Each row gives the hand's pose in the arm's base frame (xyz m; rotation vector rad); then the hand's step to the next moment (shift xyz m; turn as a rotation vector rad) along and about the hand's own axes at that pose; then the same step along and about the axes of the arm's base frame.
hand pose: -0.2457 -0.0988 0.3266 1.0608 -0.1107 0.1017
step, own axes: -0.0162 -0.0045 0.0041 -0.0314 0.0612 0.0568
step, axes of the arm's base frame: -0.0156 -0.0063 -0.0042 -0.0418 -0.0210 0.0760
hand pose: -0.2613 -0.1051 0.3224 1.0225 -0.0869 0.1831
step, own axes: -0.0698 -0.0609 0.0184 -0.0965 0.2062 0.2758
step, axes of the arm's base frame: -0.0565 -0.0544 -0.0526 -0.1306 -0.1417 0.3013
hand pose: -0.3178 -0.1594 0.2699 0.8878 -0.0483 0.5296
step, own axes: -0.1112 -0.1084 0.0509 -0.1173 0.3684 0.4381
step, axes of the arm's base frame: -0.0381 -0.1404 -0.0745 -0.1949 -0.1891 0.5174
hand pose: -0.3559 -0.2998 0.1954 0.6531 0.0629 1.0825
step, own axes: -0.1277 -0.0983 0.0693 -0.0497 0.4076 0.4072
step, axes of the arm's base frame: 0.0410 -0.1682 -0.0284 -0.2043 -0.1066 0.5304
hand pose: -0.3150 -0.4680 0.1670 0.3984 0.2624 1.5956
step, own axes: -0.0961 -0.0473 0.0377 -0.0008 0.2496 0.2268
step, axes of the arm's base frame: 0.0616 -0.0952 0.0062 -0.1353 -0.0341 0.3070
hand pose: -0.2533 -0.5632 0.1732 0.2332 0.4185 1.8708
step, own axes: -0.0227 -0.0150 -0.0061 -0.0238 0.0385 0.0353
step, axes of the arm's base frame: 0.0184 -0.0181 -0.0105 -0.0129 -0.0275 0.0487
